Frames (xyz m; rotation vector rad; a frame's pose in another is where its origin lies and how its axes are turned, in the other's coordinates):
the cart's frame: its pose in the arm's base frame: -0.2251 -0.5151 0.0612 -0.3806 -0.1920 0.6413
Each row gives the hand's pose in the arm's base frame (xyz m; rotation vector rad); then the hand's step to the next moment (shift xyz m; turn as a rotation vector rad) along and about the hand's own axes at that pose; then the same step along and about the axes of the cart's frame.
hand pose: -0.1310 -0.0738 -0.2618 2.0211 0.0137 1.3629
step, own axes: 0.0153 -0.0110 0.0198 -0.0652 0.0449 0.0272
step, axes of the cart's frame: 0.0236 -0.0130 -0.0047 -0.0647 -0.0272 -0.0456
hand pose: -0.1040 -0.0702 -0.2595 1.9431 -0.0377 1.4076
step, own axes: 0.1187 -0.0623 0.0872 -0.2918 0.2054 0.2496
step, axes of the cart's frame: 0.1424 -0.0703 0.0191 -0.2562 -0.2267 -0.2695
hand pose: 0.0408 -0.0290 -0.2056 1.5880 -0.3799 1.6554
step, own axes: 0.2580 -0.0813 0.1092 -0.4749 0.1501 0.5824
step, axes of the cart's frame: 0.1773 -0.1369 0.1869 -0.2216 -0.5000 -0.5368
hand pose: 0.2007 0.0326 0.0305 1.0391 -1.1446 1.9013
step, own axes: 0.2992 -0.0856 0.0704 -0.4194 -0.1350 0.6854
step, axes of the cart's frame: -0.0084 -0.0952 0.3044 -0.0035 -0.6909 -0.4319
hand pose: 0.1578 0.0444 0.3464 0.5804 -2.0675 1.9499
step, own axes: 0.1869 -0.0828 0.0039 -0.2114 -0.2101 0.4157
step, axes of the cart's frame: -0.1110 -0.0131 0.1712 0.0144 -0.4895 -0.1477
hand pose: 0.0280 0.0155 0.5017 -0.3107 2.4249 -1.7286
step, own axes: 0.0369 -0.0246 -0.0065 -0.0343 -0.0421 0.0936
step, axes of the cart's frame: -0.0331 0.0008 0.0302 -0.0086 -0.1022 -0.0344
